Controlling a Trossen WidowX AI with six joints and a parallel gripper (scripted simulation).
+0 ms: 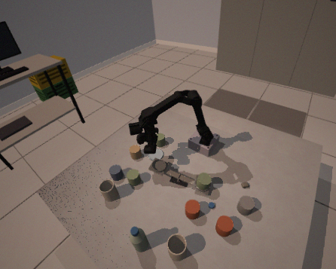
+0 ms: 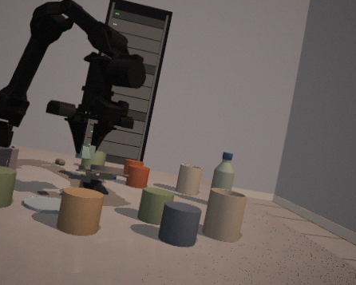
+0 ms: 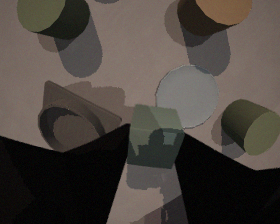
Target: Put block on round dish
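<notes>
My gripper tip is now 110 mm above the pale round dish, 50 mm past it and 30 mm to the left of it. Also, from my gripper tip: small balance 190 mm to the left, 80 mm below, 60 mm ahead; then tan cup 140 mm to the right, 80 mm below, 10 mm behind; then pale green block 10 mm above.
</notes>
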